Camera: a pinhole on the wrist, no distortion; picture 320 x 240 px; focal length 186.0 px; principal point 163.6 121.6 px. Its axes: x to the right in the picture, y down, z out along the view. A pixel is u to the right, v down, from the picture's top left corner.
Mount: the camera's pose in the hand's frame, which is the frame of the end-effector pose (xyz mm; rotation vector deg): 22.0 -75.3 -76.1 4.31 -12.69 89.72
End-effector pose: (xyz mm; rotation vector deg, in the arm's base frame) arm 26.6 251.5 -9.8 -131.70 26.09 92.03
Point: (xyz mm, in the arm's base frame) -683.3 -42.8 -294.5
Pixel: outside the picture
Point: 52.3 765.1 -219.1
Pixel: 12 39
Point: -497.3 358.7 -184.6
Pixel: 269 115
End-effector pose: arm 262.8 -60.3 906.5 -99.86 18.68 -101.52
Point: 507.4 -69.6 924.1
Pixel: 291 94
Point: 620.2 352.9 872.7
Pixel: 153 194
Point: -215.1 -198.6 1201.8
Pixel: behind the camera
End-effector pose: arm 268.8 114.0 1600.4 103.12 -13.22 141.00
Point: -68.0 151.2 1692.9
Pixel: behind the camera
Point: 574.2 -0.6 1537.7
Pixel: 278 197
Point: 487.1 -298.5 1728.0
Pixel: outside the picture
